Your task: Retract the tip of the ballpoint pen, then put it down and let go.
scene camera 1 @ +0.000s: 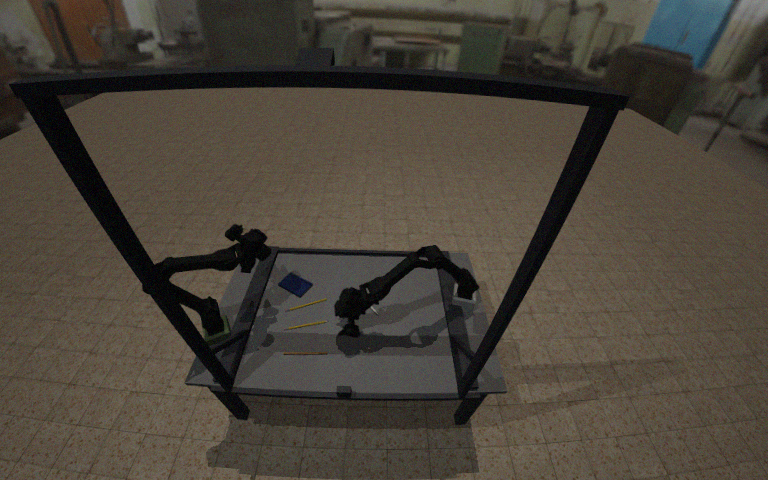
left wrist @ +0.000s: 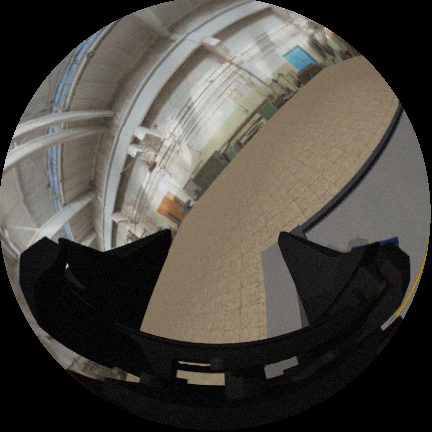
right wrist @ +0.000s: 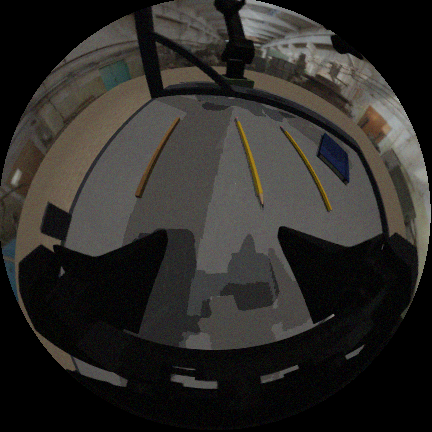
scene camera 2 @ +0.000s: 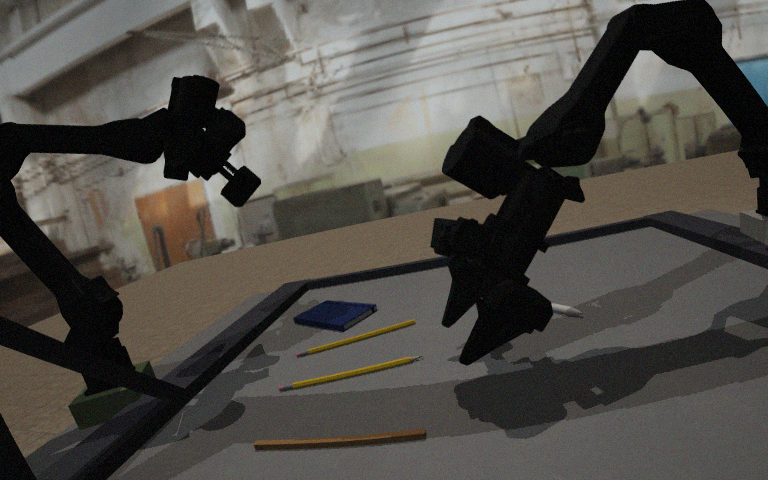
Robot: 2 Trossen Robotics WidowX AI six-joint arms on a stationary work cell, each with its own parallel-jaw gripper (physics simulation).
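Pixels of known places: left gripper, fingertip midpoint: [left wrist: 226, 236] [scene camera 2: 225, 166]; right gripper, fingertip midpoint: [scene camera 1: 337, 325] [right wrist: 223, 234] [scene camera 2: 453, 343]; left arm's base at its link origin: [scene camera 1: 215, 327] [right wrist: 233, 76]; right arm's base at its link origin: [scene camera 1: 465, 293].
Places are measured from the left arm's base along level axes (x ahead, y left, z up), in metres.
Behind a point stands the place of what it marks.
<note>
The white ballpoint pen [scene camera 1: 373, 310] {y -0.214, x 0.633, z -0.031 m} [scene camera 2: 566, 310] {y -0.221, x 0.634, z -0.032 m} lies on the grey table. In scene camera 2 its pointed end shows beside my right gripper, which hides the rest. It is not clearly visible in the right wrist view, so I cannot tell whether its tip is out. My right gripper [scene camera 2: 455, 343] {y -0.223, x 0.454, z -0.003 m} [right wrist: 223, 234] {y -0.223, x 0.454, z -0.003 m} is open and empty, tilted down low over the table close to the pen. My left gripper [left wrist: 226, 236] {y 0.178, x 0.259, z 0.282 m} is open and empty, raised over the table's left side, far from the pen.
Two yellow pencils [scene camera 2: 356, 338] {y -0.043, x 0.384, z -0.035 m} [right wrist: 250, 157] {y -0.147, x 0.367, z -0.033 m} [scene camera 2: 351, 373] {y -0.143, x 0.347, z -0.035 m} [right wrist: 306, 167] {y -0.047, x 0.400, z -0.037 m}, a brown stick [scene camera 2: 339, 440] {y -0.266, x 0.300, z -0.033 m} [right wrist: 157, 157] {y -0.269, x 0.316, z -0.039 m} and a dark blue book [scene camera 1: 295, 284] {y 0.092, x 0.380, z -0.028 m} [scene camera 2: 334, 314] {y 0.078, x 0.378, z -0.028 m} [right wrist: 334, 156] {y 0.070, x 0.390, z -0.028 m} lie left of the right gripper in the scene views. Dark frame posts [scene camera 1: 543, 226] {y -0.686, x 0.725, z 0.746 m} stand around the table.
</note>
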